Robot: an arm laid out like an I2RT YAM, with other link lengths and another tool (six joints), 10 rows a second.
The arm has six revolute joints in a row. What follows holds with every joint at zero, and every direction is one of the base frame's.
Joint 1 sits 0.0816 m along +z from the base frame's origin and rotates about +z.
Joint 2 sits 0.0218 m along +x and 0.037 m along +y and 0.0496 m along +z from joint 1 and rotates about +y.
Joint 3 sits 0.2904 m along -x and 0.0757 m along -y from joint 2 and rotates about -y.
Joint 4 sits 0.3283 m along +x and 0.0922 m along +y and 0.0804 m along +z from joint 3 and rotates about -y.
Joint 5 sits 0.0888 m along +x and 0.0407 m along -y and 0.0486 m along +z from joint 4 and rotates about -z.
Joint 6 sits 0.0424 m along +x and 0.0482 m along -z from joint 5 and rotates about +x.
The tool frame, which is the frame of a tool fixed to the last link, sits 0.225 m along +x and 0.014 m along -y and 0.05 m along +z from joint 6; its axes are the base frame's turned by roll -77.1, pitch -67.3 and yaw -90 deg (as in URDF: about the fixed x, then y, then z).
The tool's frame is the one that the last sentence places.
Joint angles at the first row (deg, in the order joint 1, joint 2, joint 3, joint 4, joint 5, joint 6):
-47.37, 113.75, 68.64, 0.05, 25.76, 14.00
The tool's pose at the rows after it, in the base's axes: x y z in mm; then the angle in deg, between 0 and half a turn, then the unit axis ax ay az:
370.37 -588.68 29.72 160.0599 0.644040 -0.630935 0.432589
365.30 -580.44 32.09 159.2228 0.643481 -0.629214 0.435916
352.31 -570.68 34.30 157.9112 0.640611 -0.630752 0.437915
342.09 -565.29 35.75 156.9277 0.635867 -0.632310 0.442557
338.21 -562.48 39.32 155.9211 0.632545 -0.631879 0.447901
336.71 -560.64 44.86 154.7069 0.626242 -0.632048 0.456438
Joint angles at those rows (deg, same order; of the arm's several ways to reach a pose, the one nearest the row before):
-47.18, 113.58, 68.33, 0.47, 26.26, 13.91
-46.65, 112.01, 65.82, 1.87, 27.35, 13.85
-46.37, 109.71, 62.28, 3.44, 28.88, 13.89
-46.33, 108.25, 59.61, 5.30, 29.95, 13.96
-46.00, 107.57, 58.30, 6.68, 31.16, 13.91
-45.41, 107.29, 57.47, 8.25, 32.82, 14.17

